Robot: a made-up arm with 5 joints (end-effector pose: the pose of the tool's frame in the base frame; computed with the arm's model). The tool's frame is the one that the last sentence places.
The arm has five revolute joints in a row. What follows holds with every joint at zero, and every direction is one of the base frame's.
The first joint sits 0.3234 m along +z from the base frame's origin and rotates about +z.
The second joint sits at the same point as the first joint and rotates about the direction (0, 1, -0.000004).
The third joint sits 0.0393 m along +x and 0.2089 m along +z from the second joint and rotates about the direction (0, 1, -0.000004).
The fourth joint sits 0.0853 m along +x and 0.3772 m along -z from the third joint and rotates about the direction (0, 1, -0.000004).
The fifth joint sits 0.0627 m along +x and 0.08 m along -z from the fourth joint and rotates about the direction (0, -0.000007, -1).
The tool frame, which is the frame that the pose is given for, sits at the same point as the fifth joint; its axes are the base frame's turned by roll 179.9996, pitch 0 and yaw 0 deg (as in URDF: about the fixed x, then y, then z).
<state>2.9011 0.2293 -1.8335 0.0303 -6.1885</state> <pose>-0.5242 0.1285 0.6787 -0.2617 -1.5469 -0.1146</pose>
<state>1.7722 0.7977 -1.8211 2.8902 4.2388</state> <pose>-0.0897 0.4396 0.2810 0.5795 -1.6513 2.3414</pose>
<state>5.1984 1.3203 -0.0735 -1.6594 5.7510</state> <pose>-0.0134 0.0254 0.0880 2.7082 -0.7679 0.4068</pose>
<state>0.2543 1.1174 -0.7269 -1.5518 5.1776</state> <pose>0.2310 0.0600 0.0240 1.7920 1.4490 1.3771</pose>
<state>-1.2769 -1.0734 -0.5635 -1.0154 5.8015</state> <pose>0.0545 -0.1801 0.6677 0.4885 -0.2052 1.3534</pose>
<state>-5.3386 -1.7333 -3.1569 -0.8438 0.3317</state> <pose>-0.3264 -0.4513 0.0767 2.6196 0.8289 -0.6217</pose>
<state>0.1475 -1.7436 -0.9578 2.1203 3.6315</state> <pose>-0.0323 -0.0048 0.6713 0.4394 2.5415 0.2416</pose>
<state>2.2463 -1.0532 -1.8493 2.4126 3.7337</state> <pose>0.0392 -0.0489 0.8065 -2.1923 2.0166 0.7361</pose>
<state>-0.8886 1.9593 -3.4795 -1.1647 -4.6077</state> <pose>0.3395 -0.4180 0.3735 -0.1651 0.5558 -2.3044</pose>
